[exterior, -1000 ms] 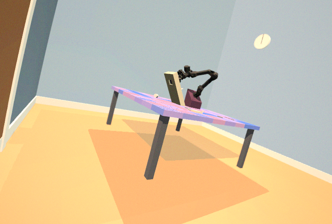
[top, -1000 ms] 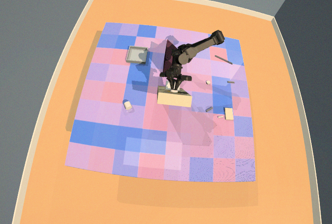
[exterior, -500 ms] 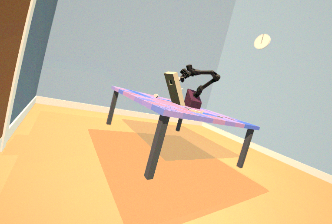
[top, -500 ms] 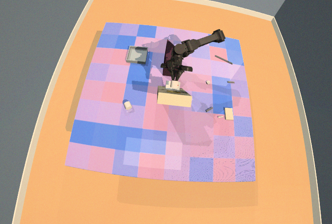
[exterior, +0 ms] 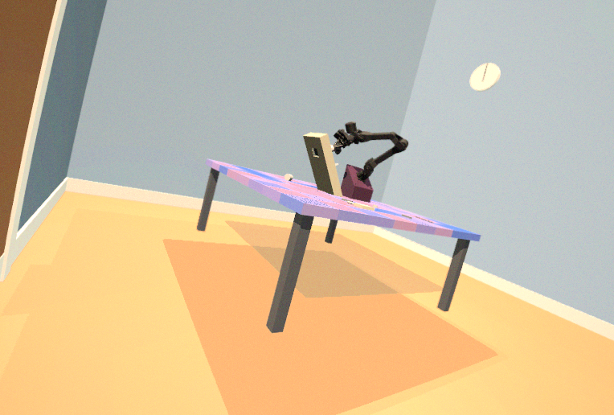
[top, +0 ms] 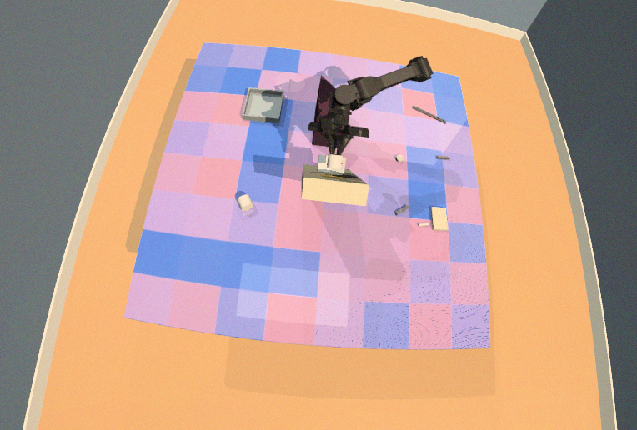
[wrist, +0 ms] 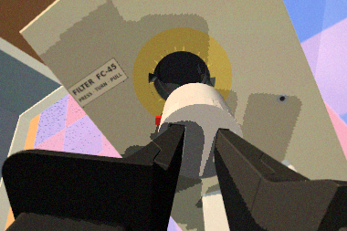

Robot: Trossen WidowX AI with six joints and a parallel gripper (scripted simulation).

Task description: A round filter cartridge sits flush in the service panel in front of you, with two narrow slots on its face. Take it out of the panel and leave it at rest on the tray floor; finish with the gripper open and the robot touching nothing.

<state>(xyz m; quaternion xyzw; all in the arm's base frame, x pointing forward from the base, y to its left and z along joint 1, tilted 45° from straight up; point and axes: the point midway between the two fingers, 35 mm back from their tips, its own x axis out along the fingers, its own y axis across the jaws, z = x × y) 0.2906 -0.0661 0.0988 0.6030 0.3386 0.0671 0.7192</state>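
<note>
The round filter cartridge lies 10 mm below my gripper tip and 10 mm ahead of it. Round my gripper tip: grey tray: 350 mm behind, 310 mm to the right, 260 mm below; then cream service panel: 100 mm below, 20 mm ahead; then cream block: 450 mm to the left, 260 mm below, 10 mm ahead.
</note>
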